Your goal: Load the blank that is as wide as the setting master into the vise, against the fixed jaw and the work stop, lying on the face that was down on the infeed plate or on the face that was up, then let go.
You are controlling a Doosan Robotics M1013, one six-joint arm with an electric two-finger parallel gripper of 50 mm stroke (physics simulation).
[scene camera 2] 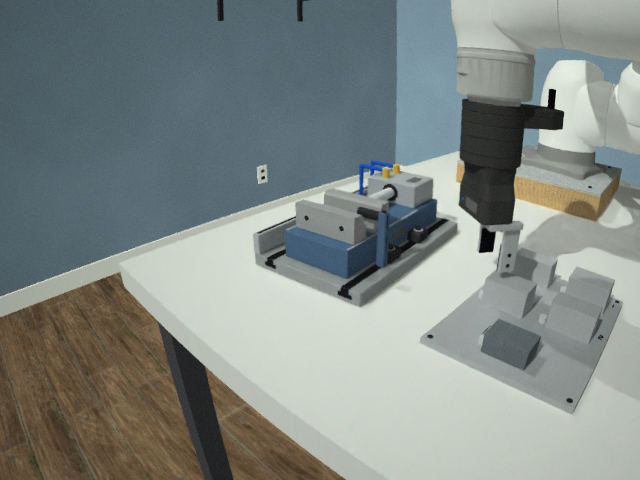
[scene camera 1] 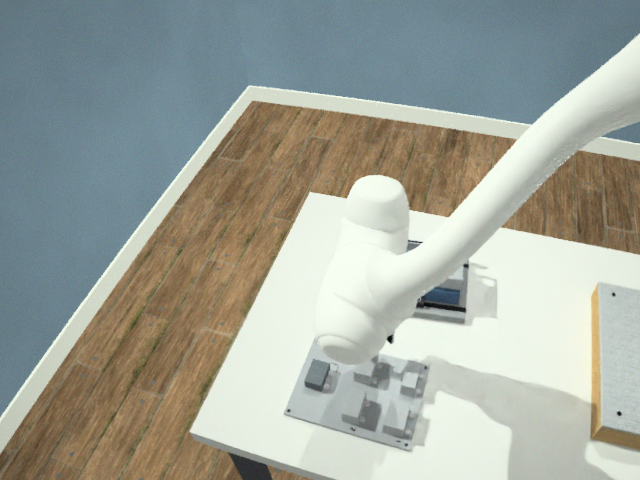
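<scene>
The infeed plate (scene camera 1: pixel 305 404) (scene camera 2: pixel 547 379) bears a dark grey block (scene camera 1: pixel 317 374) (scene camera 2: pixel 510 343), seemingly the setting master, and several light grey blanks. One blank (scene camera 1: pixel 364 370) (scene camera 2: pixel 509 293) stands nearest the dark block on the vise side; others (scene camera 1: pixel 354 407) (scene camera 2: pixel 573 316) stand beside and behind it. My gripper (scene camera 2: pixel 495 261) is open and empty, pointing down over the vise-side blanks; its height above them is unclear. In scene camera 1 the arm hides most of it. The vise (scene camera 1: pixel 443 295) (scene camera 2: pixel 320 253) has a bolted front jaw (scene camera 2: pixel 329 222), a rear jaw on a rod and an upright work stop (scene camera 2: pixel 382 238).
The vise's grey base (scene camera 2: pixel 310 281) has raised edges and clamps. Blue hoses (scene camera 2: pixel 360 178) rise at its rear. The robot's wood-edged base block (scene camera 1: pixel 595 361) (scene camera 2: pixel 555 195) stands behind the plate. The table's edge (scene camera 2: pixel 248 390) runs along the near side in scene camera 2.
</scene>
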